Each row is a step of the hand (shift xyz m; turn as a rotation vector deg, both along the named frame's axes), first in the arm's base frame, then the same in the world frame.
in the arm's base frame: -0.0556 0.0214 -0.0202 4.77 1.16 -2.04
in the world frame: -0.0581 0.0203 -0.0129 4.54 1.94 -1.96
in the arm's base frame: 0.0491 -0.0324 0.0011 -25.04 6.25 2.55
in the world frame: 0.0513 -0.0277 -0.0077 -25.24 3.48 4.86
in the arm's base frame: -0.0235 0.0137 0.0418 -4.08 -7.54 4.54
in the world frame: -0.0219 0.0030 0.0447 -3.24 -8.62 3.06
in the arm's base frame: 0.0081 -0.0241 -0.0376 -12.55 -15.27 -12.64
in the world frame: 0.0076 -0.0152 -0.0421 -12.13 -13.40 -14.96
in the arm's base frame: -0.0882 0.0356 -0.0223 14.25 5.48 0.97
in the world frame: -0.0917 0.0318 -0.0107 13.84 6.35 1.46
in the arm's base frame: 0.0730 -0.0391 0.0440 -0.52 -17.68 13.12
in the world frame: 0.0782 -0.0409 0.0318 1.56 -19.95 9.21
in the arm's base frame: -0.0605 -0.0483 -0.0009 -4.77 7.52 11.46
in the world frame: -0.0567 -0.0520 -0.0082 -4.62 4.62 12.96
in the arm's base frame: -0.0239 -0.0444 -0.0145 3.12 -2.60 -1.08
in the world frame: -0.0214 -0.0424 -0.0223 3.23 -2.06 -1.73
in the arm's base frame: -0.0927 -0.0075 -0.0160 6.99 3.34 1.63
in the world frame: -0.0927 -0.0119 -0.0132 6.81 3.52 1.98
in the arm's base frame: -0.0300 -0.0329 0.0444 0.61 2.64 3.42
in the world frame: -0.0248 -0.0436 0.0379 0.62 1.94 3.86
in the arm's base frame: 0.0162 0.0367 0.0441 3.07 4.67 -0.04
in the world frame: 0.0161 0.0283 0.0500 2.71 4.82 0.79
